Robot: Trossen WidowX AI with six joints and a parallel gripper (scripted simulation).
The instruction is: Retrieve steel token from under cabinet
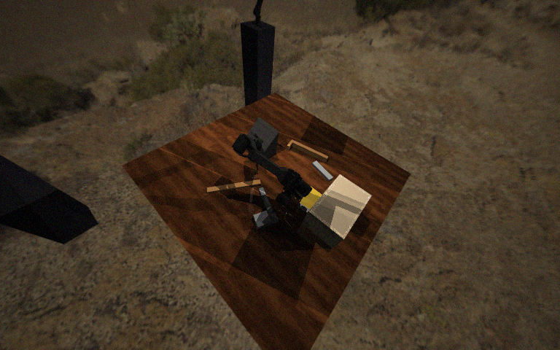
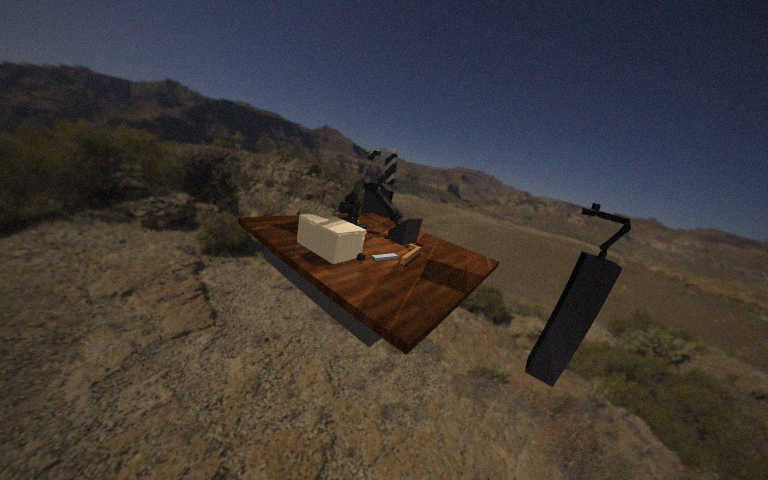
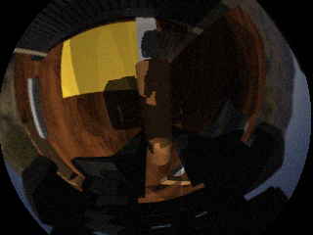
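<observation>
Now: the grey scraper 3 cm behind my gripper tip and 12 cm to the right of it. Round my gripper tip: steel token (25 cm ahead, 8 cm to the left, 1 cm below); then wooden stick (27 cm behind, 16 cm to the right); then grey block (1 cm behind, 20 cm to the right, 1 cm above).
</observation>
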